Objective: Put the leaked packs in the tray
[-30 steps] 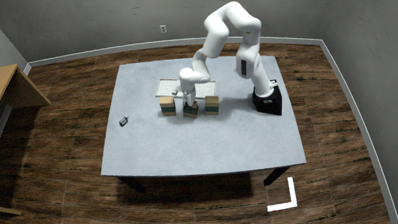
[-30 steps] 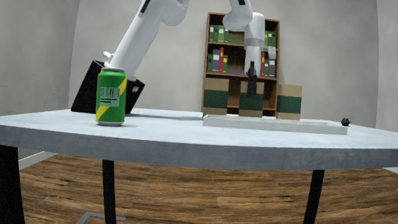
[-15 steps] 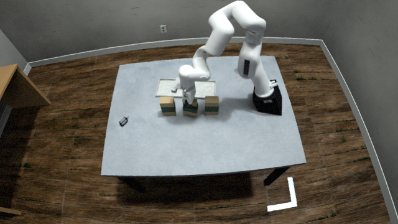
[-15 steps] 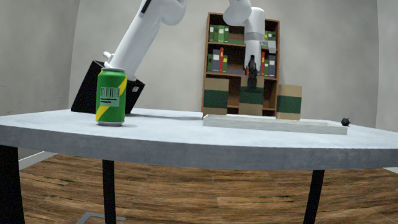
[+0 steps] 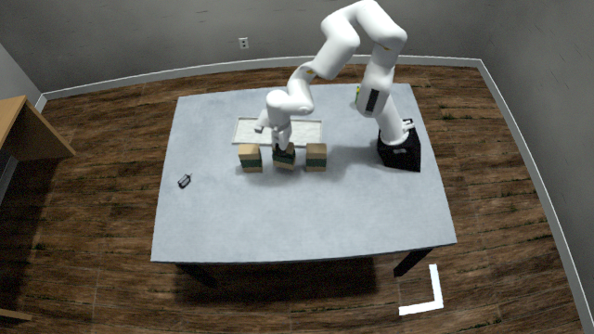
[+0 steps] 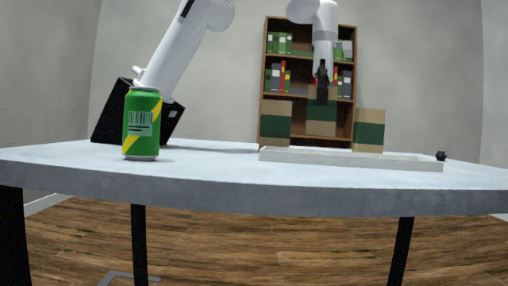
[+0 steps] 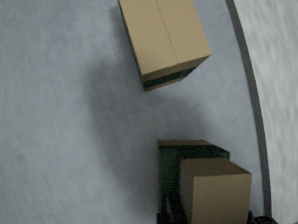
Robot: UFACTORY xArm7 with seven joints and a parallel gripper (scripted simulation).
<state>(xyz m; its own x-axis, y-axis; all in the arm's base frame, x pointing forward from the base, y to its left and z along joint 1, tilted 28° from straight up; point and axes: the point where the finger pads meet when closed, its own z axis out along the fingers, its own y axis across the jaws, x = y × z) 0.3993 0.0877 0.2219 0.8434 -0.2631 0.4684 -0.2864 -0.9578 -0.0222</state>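
My hand is 3 cm short of the tray, 20 cm to the left of it and 16 cm above it. From my hand the other things lie so: small black object (44 cm ahead, 3 cm to the left, 15 cm below); green can (39 cm behind, 36 cm to the right, 10 cm below).
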